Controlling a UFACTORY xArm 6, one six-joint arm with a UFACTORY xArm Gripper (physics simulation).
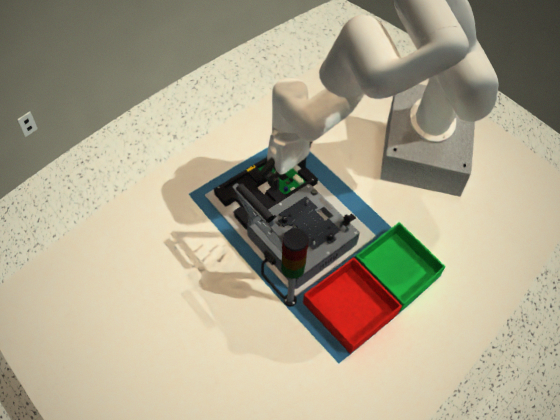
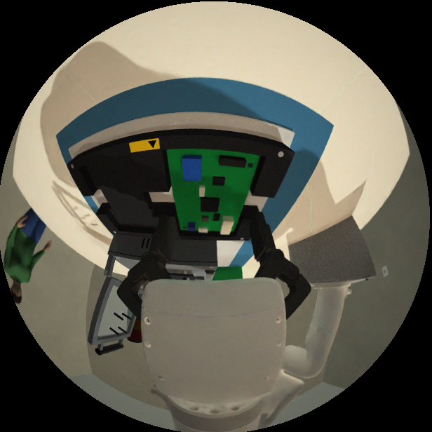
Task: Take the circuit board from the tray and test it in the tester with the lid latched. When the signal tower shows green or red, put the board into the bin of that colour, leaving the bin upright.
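Places are measured from the arm's base along level axes (x ahead, y left, z up), in millimetres.
Pixels of known places: gripper, fingertip midpoint: (image 1: 286, 175); arm's base at its link origin: (image 1: 432, 120).
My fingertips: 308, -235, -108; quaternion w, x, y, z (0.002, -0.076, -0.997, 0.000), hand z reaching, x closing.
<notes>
For each thing: its middle in the pictures, then the offset to it from my fingertips, as dx, dy, dz. "pt": a spot on its surface instead. Level surfaces: height alone.
- green circuit board at the middle of its body: (image 1: 282, 175) -2, -15, -11
- black tray at a spot on its surface: (image 1: 231, 191) pt +111, -85, -15
- grey tester at a spot on its surface: (image 1: 267, 240) pt +190, +85, +27
- signal tower at a spot on its surface: (image 1: 295, 252) pt +273, +209, +216
- red bin at the middle of its body: (image 1: 352, 304) +193, +315, -9
- green bin at the middle of its body: (image 1: 399, 266) +48, +353, -9
- blue-bordered mat at its surface level: dz -32
The green circuit board (image 1: 291, 183) (image 2: 210, 192) lies in the right-hand part of the black tray (image 1: 231, 191) (image 2: 120, 172). My gripper (image 1: 286, 173) (image 2: 211, 221) is open and empty, its fingers on either side of the board's near end; their exact height is unclear. The grey tester (image 1: 267, 240) stands beside the tray, its lid (image 1: 256, 204) (image 2: 102, 310) raised. The signal tower (image 1: 295, 252) (image 2: 135, 336) has red, orange and green segments, none clearly lit. The red bin (image 1: 352, 305) and green bin (image 1: 402, 265) (image 2: 228, 273) stand upright and empty.
The tray, tester and tower stand on a blue-bordered mat (image 1: 367, 210) (image 2: 210, 92). A black cable (image 1: 265, 280) runs from the tester to the tower's foot. The grey robot base (image 1: 425, 170) (image 2: 332, 250) stands beyond the green bin. The raised lid stands up near my arm.
</notes>
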